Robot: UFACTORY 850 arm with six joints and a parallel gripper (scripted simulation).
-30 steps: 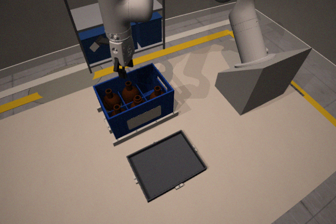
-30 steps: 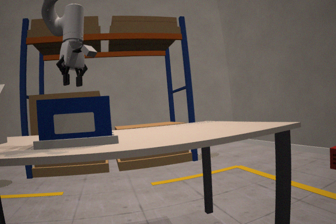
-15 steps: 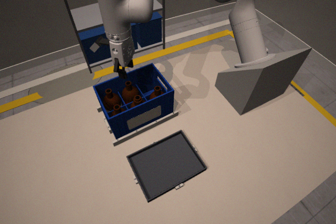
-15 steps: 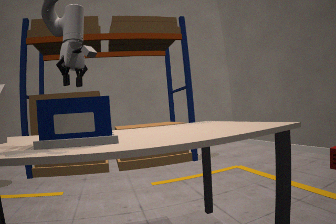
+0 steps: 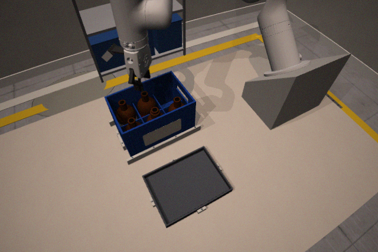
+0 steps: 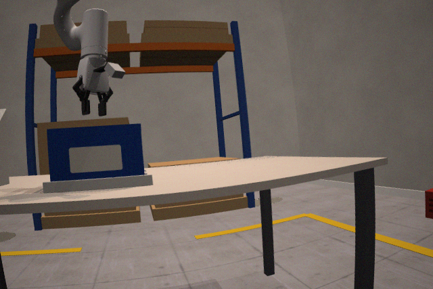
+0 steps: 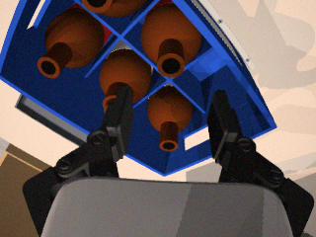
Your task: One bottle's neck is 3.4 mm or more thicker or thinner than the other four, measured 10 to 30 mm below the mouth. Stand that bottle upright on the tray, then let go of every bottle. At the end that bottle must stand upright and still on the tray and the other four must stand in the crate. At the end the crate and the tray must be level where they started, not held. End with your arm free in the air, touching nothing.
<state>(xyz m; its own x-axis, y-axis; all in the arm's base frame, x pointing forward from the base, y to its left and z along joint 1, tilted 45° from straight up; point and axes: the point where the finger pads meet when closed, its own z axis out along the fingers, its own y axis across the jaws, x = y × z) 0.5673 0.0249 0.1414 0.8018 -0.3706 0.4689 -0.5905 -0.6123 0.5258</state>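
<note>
Now: the crate 150 mm below my hand, 40 mm to the left of it and 10 mm behind it. From my hand the other things lie so: brown bottle (140 mm below, 90 mm to the left, 10 mm behind); dark grey tray (320 mm to the left, 220 mm below, 40 mm behind).
</note>
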